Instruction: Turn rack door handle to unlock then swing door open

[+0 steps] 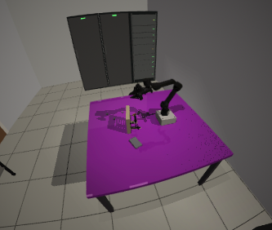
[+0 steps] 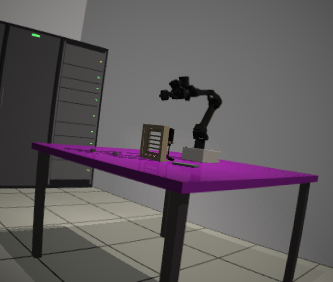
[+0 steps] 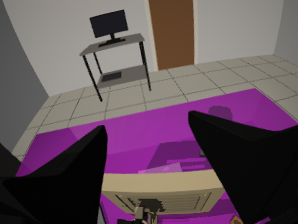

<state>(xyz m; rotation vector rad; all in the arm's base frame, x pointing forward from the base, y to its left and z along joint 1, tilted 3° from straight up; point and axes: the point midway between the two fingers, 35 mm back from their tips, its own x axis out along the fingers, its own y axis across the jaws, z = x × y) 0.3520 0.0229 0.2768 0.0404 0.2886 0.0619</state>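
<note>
My gripper tip is 4 cm past the black upright handle, 6 cm to the right of it and 25 cm above it. From my gripper tip the other things lie so: flat grey slab 25 cm to the left, 36 cm below.
</note>
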